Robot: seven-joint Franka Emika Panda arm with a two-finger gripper.
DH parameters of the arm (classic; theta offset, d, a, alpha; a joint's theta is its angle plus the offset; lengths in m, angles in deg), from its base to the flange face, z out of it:
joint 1: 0 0.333 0 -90
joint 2: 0 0 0 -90
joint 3: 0 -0.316 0.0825 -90
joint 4: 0 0 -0.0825 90
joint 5: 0 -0.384 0 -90
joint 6: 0 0 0.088 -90
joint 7: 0 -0.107 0 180
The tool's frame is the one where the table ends.
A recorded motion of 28 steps. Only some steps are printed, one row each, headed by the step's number.
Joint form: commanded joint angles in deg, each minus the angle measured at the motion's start. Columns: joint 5, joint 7, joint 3, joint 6, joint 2, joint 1, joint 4.
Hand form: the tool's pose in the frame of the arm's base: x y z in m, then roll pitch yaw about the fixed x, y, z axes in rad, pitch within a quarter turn. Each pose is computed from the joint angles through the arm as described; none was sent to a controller.
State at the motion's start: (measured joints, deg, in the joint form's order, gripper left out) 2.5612 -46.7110 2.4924 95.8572 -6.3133 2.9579 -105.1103
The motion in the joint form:
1: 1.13 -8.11 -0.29 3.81 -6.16 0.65 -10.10
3: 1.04 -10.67 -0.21 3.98 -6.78 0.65 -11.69
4: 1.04 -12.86 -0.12 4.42 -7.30 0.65 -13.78
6: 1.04 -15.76 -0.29 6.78 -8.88 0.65 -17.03
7: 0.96 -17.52 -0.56 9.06 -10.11 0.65 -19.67
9: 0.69 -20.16 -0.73 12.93 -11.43 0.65 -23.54
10: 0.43 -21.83 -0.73 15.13 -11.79 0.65 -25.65
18: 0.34 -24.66 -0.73 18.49 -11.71 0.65 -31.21
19: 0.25 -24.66 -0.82 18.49 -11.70 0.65 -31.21
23: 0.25 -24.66 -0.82 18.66 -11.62 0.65 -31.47
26: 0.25 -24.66 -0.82 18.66 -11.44 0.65 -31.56
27: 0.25 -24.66 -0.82 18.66 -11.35 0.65 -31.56
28: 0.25 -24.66 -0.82 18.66 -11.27 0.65 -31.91
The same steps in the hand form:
1: 0.4873 0.0048 0.5437 3.0660 -0.0135 -0.9181
3: 0.4821 0.0041 0.5360 3.0563 -0.0072 -0.9639
4: 0.4764 0.0033 0.5237 3.0401 0.0005 -1.0027
6: 0.4680 0.0049 0.5133 3.0513 -0.0094 -1.0476
7: 0.4617 0.0075 0.5047 3.0659 -0.0176 -1.0719
9: 0.4544 0.0097 0.4890 3.0900 -0.0254 -1.1133
10: 0.4512 0.0103 0.4777 3.0999 -0.0251 -1.1425
18: 0.4383 0.0107 0.4368 3.0647 -0.0111 -1.1887
19: 0.4383 0.0115 0.4367 3.0648 -0.0102 -1.1880
23: 0.4377 0.0115 0.4343 3.0620 -0.0092 -1.1878
26: 0.4377 0.0115 0.4322 3.0576 -0.0076 -1.1877
27: 0.4378 0.0115 0.4315 3.0561 -0.0071 -1.1877
28: 0.4366 0.0115 0.4281 3.0490 -0.0046 -1.1876

